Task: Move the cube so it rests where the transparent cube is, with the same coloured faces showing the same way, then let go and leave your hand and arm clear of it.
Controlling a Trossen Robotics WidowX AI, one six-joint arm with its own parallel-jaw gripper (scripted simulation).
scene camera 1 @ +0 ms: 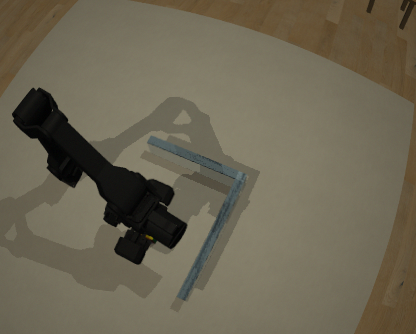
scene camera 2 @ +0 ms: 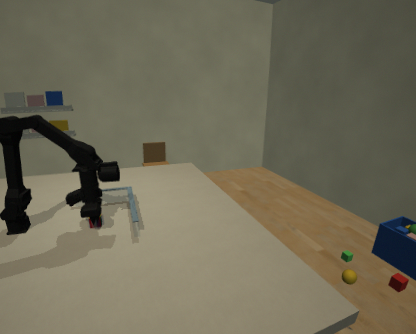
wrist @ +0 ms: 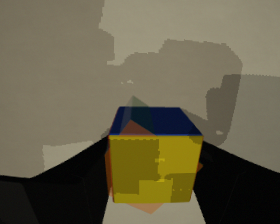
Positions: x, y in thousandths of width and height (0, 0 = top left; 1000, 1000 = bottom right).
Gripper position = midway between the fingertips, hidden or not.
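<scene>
There's a cube (wrist: 580, 757) here, and a transparent cube (wrist: 491, 542) as well. As for my gripper, you'd find it at (scene camera 2: 230, 666), at (scene camera 1: 362, 696), and it's there in the wrist view too, at (wrist: 534, 627).
</scene>
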